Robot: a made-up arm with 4 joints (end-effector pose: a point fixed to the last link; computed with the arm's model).
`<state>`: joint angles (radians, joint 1 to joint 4).
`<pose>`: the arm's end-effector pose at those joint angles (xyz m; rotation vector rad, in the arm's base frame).
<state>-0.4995 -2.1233 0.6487 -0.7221</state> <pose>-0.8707 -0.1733 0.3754 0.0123 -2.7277 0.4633</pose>
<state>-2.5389 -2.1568 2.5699 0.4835</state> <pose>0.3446 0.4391 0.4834 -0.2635 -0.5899 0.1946</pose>
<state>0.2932 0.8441 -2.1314 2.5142</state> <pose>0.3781 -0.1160 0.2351 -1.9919 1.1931 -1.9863</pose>
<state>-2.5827 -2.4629 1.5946 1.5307</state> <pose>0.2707 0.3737 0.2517 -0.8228 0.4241 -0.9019</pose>
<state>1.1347 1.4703 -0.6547 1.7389</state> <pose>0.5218 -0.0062 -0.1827 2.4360 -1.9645 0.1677</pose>
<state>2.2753 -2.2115 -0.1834 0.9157</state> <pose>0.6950 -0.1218 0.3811 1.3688 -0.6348 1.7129</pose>
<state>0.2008 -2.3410 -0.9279 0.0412</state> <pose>-0.7257 -0.4554 0.2341 -0.2100 -2.0915 -0.9511</pose>
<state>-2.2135 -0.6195 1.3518 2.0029</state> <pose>-0.2401 0.0748 0.3314 1.1048 0.1691 -0.5700</pose>
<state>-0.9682 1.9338 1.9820 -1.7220</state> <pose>-0.5764 -0.1347 -0.2043 -0.4753 0.4427 -2.8570</pose>
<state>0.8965 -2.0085 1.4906 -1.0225</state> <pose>0.2264 -0.6981 0.5001 -2.5279 1.1876 -0.9058</pose>
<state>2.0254 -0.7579 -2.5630 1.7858</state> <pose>0.2653 -0.0315 0.6270 -0.5539 -0.3408 -0.5660</pose>
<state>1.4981 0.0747 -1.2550 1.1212</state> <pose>0.4564 0.3768 0.4388 -1.5270 -0.0281 0.5384</pose>
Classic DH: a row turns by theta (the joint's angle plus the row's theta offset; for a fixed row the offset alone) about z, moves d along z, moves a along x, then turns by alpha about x. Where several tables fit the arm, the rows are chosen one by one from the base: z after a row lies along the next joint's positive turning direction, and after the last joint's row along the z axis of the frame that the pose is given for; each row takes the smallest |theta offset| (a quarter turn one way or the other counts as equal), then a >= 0, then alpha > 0; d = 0 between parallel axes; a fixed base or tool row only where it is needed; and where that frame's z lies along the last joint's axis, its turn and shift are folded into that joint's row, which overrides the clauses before.
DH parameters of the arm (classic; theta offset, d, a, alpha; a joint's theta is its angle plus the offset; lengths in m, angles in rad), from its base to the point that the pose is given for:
joint 1: 0 0.107 -0.075 -1.5708
joint 2: -1.5708 -0.291 0.255 -1.5708
joint 3: 0 0.366 0.118 1.5708
joint 4: 1.5708 -0.149 0.232 1.5708
tool (fixed): 0 -0.01 0 0

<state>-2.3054 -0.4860 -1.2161 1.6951</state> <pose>-0.3638 0.2638 0.5748 -0.8976 -1.2110 2.3140</pose>
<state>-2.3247 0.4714 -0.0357 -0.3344</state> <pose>-0.7617 -0.1782 0.2362 0.1422 0.1068 -2.3060</pose>
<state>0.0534 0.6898 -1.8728 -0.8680</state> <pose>0.5248 0.0569 0.0140 -1.3389 -0.1593 1.3617</pose>
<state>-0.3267 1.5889 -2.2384 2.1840</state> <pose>0.2357 -0.3444 -0.1247 2.2119 -1.5548 0.6745</pose>
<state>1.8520 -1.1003 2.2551 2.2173</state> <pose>0.1810 -0.0881 0.3823 0.5545 -0.1768 -2.0105</pose>
